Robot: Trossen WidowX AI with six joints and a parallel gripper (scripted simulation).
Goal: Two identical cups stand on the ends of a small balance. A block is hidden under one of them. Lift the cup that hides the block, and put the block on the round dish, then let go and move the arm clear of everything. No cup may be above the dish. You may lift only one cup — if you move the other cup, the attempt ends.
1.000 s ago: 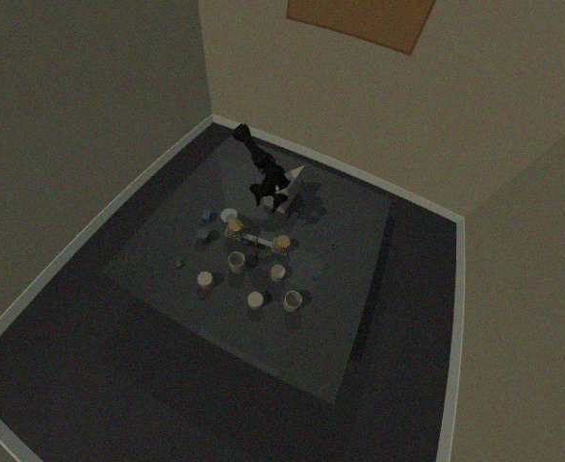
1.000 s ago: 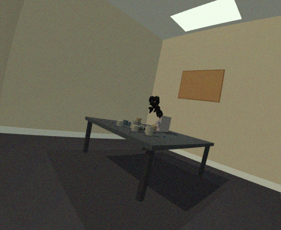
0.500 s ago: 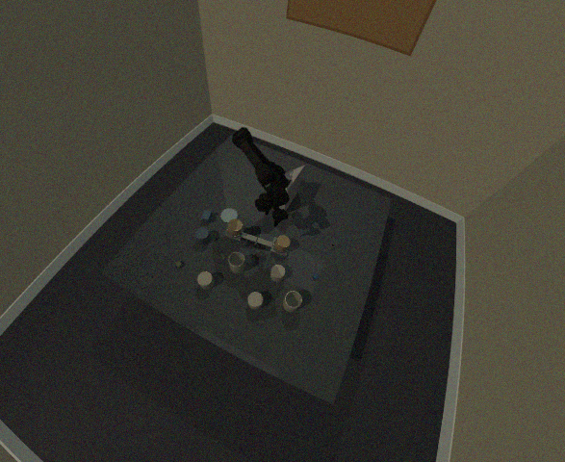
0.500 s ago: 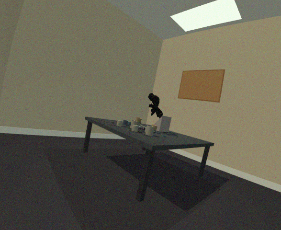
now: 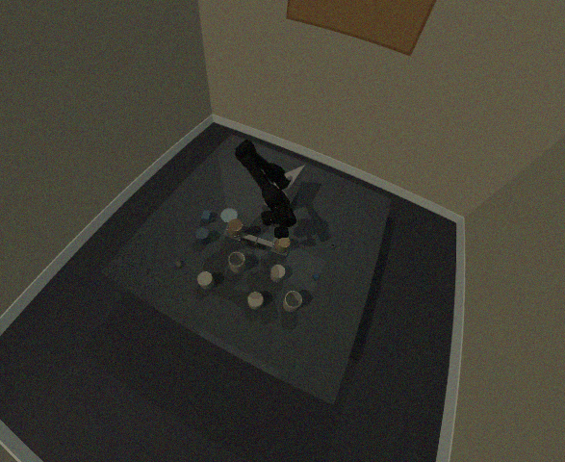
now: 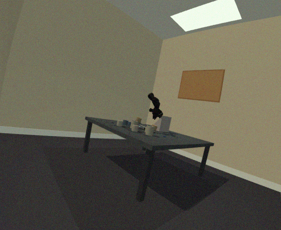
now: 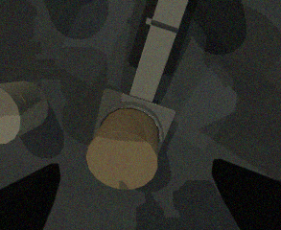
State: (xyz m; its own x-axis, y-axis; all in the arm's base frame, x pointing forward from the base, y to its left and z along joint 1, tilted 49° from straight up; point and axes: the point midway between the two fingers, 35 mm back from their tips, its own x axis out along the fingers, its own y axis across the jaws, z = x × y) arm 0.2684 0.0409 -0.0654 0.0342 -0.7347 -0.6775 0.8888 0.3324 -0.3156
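My gripper tip is 5 cm to the right of the tan cup and 10 cm above it. The rest, counted from my gripper tip: brown block: 32 cm ahead, 41 cm to the right, 15 cm below; then pale blue round dish: 6 cm behind, 33 cm to the right, 16 cm below; then pale beam: 3 cm ahead, 10 cm to the right, 12 cm below.
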